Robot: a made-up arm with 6 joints. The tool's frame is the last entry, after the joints.
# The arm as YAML. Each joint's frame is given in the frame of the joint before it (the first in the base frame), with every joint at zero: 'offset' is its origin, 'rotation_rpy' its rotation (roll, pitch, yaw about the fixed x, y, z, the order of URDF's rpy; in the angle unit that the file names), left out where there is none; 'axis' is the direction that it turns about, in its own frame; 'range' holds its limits. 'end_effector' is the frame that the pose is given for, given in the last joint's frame.
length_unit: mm
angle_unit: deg
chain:
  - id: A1
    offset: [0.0, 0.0, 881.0]
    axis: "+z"
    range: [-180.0, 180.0]
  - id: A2
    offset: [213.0, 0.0, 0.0]
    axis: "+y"
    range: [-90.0, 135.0]
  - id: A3
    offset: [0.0, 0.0, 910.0]
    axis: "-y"
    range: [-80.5, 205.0]
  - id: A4
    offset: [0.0, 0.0, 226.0]
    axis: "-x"
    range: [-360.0, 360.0]
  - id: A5
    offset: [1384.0, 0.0, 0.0]
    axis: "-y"
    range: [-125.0, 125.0]
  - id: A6
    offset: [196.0, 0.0, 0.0]
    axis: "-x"
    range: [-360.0, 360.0]
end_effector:
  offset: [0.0, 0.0, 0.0]
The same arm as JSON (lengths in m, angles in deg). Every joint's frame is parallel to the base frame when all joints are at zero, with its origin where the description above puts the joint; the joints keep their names.
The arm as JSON. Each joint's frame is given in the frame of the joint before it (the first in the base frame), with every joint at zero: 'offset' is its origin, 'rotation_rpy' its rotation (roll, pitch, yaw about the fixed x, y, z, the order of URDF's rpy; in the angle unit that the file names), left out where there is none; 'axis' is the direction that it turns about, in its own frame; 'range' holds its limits. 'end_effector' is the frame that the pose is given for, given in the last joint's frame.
{
  "length_unit": "m",
  "angle_unit": "deg",
  "chain": [
    {
      "id": "A1",
      "offset": [
        0.0,
        0.0,
        0.881
      ],
      "axis": [
        0.0,
        0.0,
        1.0
      ],
      "range": [
        -180.0,
        180.0
      ]
    },
    {
      "id": "A2",
      "offset": [
        0.213,
        0.0,
        0.0
      ],
      "axis": [
        0.0,
        1.0,
        0.0
      ],
      "range": [
        -90.0,
        135.0
      ]
    },
    {
      "id": "A3",
      "offset": [
        0.0,
        0.0,
        0.91
      ],
      "axis": [
        0.0,
        -1.0,
        0.0
      ],
      "range": [
        -80.5,
        205.0
      ]
    },
    {
      "id": "A4",
      "offset": [
        0.0,
        0.0,
        0.226
      ],
      "axis": [
        -1.0,
        0.0,
        0.0
      ],
      "range": [
        -360.0,
        360.0
      ]
    },
    {
      "id": "A5",
      "offset": [
        1.384,
        0.0,
        0.0
      ],
      "axis": [
        0.0,
        -1.0,
        0.0
      ],
      "range": [
        -125.0,
        125.0
      ]
    },
    {
      "id": "A6",
      "offset": [
        0.196,
        0.0,
        0.0
      ],
      "axis": [
        -1.0,
        0.0,
        0.0
      ],
      "range": [
        -360.0,
        360.0
      ]
    }
  ],
  "end_effector": {
    "offset": [
      0.0,
      0.0,
      0.0
    ]
  }
}

